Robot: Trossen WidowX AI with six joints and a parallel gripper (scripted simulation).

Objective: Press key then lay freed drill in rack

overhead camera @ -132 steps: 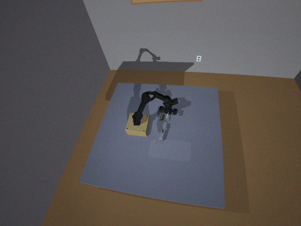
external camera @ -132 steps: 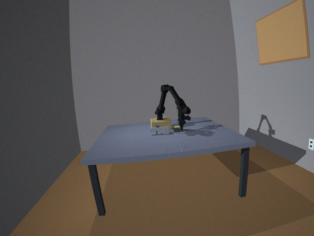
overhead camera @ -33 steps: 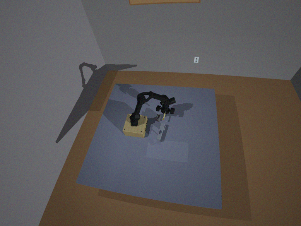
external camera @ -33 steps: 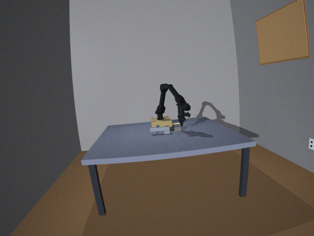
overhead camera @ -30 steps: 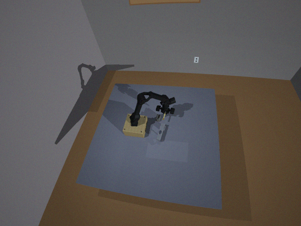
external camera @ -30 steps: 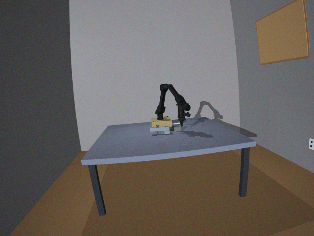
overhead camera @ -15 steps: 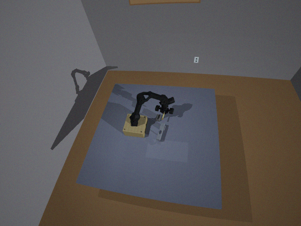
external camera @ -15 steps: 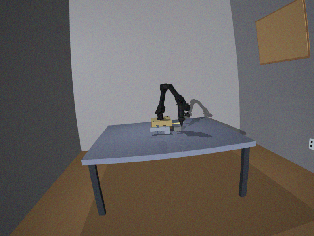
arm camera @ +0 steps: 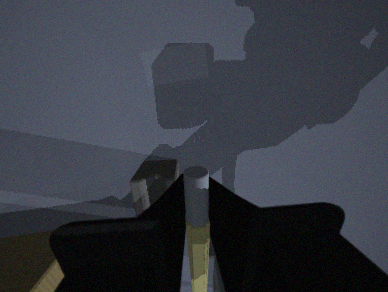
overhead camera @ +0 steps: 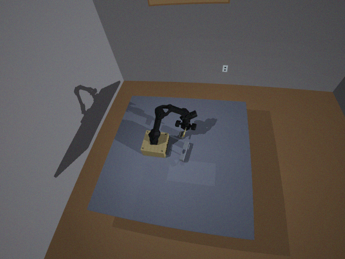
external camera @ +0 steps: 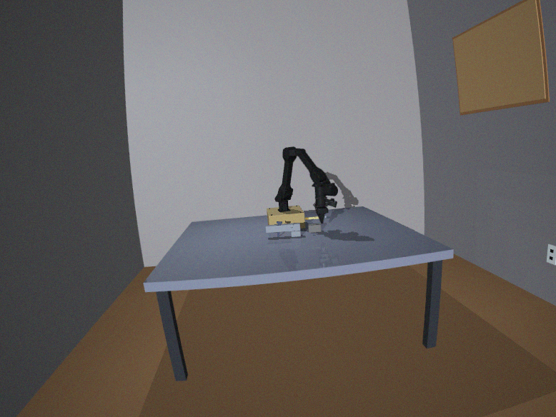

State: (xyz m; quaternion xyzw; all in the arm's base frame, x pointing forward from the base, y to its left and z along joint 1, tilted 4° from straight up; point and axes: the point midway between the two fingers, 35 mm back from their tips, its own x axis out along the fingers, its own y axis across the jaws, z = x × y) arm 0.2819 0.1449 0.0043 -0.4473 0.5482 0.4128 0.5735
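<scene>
Now: gripper tip 1 cm past the drill, 4 cm to the left of it and 3 cm below it. From my gripper tip the other things lie so: grey block: 4 cm behind, 3 cm to the right, 3 cm below.
</scene>
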